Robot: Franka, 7 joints.
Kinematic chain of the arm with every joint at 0, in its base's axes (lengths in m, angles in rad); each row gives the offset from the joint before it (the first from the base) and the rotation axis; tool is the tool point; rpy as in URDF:
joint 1: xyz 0 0 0.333 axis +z
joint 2: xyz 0 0 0 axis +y
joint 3: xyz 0 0 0.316 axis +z
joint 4: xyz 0.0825 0 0 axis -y
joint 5: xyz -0.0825 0 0.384 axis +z
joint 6: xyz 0 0 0 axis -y
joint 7: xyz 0.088 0 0 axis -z
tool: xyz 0 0 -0.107 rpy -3.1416 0 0
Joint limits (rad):
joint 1: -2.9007..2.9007
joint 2: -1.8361..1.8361
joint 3: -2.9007..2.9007
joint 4: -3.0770..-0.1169
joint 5: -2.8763..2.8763
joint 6: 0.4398..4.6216
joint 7: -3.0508..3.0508
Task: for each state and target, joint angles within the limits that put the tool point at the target. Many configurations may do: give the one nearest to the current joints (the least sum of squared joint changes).
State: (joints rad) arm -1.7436 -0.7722 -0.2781 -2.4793 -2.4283 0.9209 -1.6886
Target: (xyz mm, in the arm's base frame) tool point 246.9 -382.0 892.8
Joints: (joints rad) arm -1.2773 -0.1909 0.3248 -1.6643 -2.7061 1.3704 -1.6886
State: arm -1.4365 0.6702 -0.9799 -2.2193 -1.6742 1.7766 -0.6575
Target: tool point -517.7 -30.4 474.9
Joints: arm -1.5161 0.6453 -1.5188 -2.1979 -1.6371 1.5268 -0.6575
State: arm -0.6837 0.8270 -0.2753 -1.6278 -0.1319 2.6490 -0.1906
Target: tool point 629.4 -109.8 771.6
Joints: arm -0.2726 0.1413 0.1014 -1.3968 -0.1554 2.7313 -0.1906
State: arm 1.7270 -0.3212 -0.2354 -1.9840 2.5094 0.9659 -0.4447
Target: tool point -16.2 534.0 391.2
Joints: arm 1.6919 0.1894 -0.2604 -2.3574 2.4654 1.0861 -0.4447
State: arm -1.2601 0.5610 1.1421 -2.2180 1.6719 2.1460 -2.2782
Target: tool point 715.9 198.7 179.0
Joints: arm -0.4576 1.2790 0.9730 -1.4065 1.7422 2.2723 -2.2782
